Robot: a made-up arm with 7 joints.
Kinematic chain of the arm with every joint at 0, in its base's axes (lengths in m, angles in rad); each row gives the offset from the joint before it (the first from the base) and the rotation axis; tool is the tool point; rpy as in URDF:
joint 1: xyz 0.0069 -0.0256 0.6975 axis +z
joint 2: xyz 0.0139 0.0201 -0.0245 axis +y
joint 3: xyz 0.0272 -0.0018 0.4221 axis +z
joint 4: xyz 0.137 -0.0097 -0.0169 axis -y
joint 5: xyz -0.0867 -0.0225 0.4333 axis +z
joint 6: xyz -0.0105 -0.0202 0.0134 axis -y
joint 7: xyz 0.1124 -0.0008 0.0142 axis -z
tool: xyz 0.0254 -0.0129 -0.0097 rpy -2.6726 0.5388 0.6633
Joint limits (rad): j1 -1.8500..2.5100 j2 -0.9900..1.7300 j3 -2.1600..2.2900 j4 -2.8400..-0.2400 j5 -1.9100..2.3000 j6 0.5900..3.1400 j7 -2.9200..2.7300
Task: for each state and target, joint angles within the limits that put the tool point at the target. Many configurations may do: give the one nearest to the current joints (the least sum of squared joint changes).
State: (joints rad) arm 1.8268 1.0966 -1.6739 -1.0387 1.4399 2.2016 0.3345
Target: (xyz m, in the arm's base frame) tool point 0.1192 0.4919 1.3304
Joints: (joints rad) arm 2.2661 1.1117 -2.1600 -1.3404 1.5343 2.5492 0.3811
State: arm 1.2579 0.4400 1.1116 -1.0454 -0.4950 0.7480 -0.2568
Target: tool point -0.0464 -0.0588 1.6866
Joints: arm 1.4131 -0.3492 0.4211 -0.3241 -0.6522 1.1203 -0.2072
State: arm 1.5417 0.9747 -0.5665 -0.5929 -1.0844 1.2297 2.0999
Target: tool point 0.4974 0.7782 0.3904
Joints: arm 1.2932 1.4497 -0.5063 -0.8149 -1.0806 1.2561 2.0809
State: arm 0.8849 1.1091 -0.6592 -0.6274 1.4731 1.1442 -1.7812
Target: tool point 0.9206 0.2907 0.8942
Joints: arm 0.6688 0.9393 -0.8268 -0.7912 1.4465 1.0655 -1.8319
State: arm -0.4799 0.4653 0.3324 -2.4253 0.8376 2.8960 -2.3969
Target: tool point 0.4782 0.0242 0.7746
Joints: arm -0.1980 -0.1721 0.5503 -2.8389 0.8900 3.0791 -2.4540
